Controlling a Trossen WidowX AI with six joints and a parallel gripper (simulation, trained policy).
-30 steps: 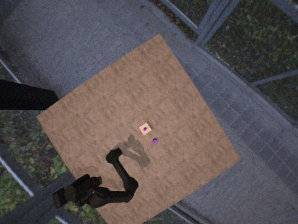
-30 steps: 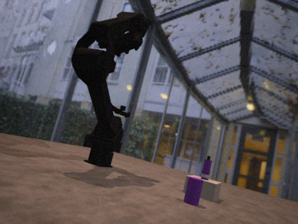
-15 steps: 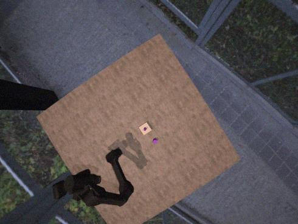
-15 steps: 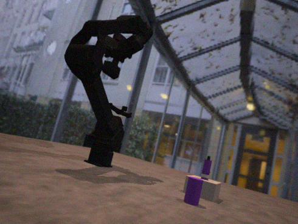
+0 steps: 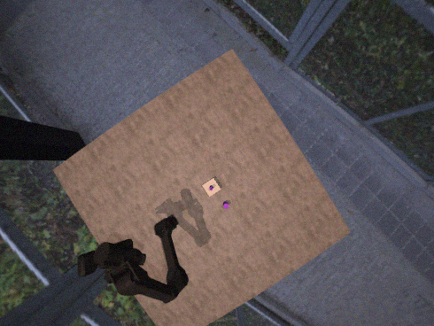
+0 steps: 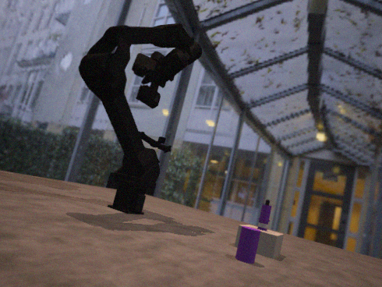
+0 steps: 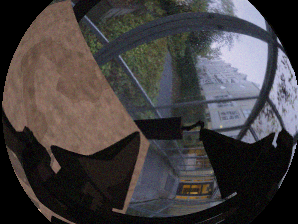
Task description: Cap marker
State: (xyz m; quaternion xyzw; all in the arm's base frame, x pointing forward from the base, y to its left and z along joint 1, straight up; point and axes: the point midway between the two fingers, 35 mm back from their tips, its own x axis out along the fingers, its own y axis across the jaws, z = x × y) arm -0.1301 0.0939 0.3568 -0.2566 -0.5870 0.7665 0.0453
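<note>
The purple cap lies 480 mm ahead of my gripper tip, 320 mm below it and 190 mm to the right of it. From my gripper tip the other things lie so: pale holder block (470 mm ahead, 320 mm below, 60 mm to the right); purple marker (470 mm ahead, 270 mm below, 60 mm to the right).
</note>
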